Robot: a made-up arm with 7 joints. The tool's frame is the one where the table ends. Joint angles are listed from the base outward.
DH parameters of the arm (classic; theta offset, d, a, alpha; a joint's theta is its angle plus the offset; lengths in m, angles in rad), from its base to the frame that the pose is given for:
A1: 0 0.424 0 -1.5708
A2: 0 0 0 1.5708
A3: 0 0.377 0.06 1.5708
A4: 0 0 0.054 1.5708
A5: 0 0.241 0 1.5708
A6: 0 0 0.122 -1.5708
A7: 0 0.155 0 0
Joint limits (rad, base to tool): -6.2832..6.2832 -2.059..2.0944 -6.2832..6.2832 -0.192..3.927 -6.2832..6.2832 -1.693..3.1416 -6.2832..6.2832
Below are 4 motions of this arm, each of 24 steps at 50 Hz.
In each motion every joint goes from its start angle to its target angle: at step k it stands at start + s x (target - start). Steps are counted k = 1, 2, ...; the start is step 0. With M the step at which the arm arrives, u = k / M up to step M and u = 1 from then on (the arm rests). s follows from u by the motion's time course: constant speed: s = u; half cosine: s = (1 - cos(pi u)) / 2; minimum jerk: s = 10 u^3 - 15 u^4 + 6 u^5.
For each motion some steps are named. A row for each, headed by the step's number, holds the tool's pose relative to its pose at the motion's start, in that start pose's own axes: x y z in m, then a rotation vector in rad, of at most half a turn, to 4 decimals.
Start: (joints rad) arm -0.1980 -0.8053 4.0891 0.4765 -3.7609 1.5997 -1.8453
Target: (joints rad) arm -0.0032 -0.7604 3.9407 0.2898 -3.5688 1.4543 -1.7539
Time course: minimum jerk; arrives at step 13
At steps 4, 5, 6, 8, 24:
4: -0.0085 0.0152 -0.0135 -0.0795 0.0055 0.0261
5: -0.0141 0.0248 -0.0234 -0.1334 0.0101 0.0429
6: -0.0205 0.0351 -0.0354 -0.1961 0.0161 0.0613
8: -0.0330 0.0534 -0.0620 -0.3240 0.0313 0.0956
24: -0.0450 0.0683 -0.0917 -0.4558 0.0515 0.1262

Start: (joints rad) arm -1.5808 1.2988 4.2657 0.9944 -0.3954 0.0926 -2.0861
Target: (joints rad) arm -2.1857 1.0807 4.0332 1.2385 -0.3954 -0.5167 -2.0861
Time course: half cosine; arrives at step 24
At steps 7, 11, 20, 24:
7: -0.0241 -0.0161 0.0431 -0.0007 -0.0463 0.0318
11: -0.0501 -0.0451 0.0928 0.0076 -0.1148 0.0557
20: -0.0902 -0.1302 0.1763 0.0468 -0.2826 0.0361
24: -0.0940 -0.1434 0.1849 0.0533 -0.3058 0.0253

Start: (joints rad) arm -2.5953 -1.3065 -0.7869 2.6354 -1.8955 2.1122 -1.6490
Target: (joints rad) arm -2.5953 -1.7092 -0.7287 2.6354 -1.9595 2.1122 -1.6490
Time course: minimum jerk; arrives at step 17
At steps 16, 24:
16: -0.0599 -0.0297 0.2528 0.2851 0.2290 0.1080
24: -0.0599 -0.0299 0.2532 0.2856 0.2295 0.1082

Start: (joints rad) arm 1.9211 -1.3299 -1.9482 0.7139 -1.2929 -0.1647 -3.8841
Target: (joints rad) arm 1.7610 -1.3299 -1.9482 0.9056 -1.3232 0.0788 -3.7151
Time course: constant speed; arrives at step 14
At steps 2, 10, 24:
2: 0.0117 -0.0083 -0.0068 0.0212 0.0450 0.0226
10: 0.0606 -0.0396 -0.0423 0.1157 0.2233 0.1290
24: 0.0859 -0.0535 -0.0651 0.1686 0.3108 0.1915

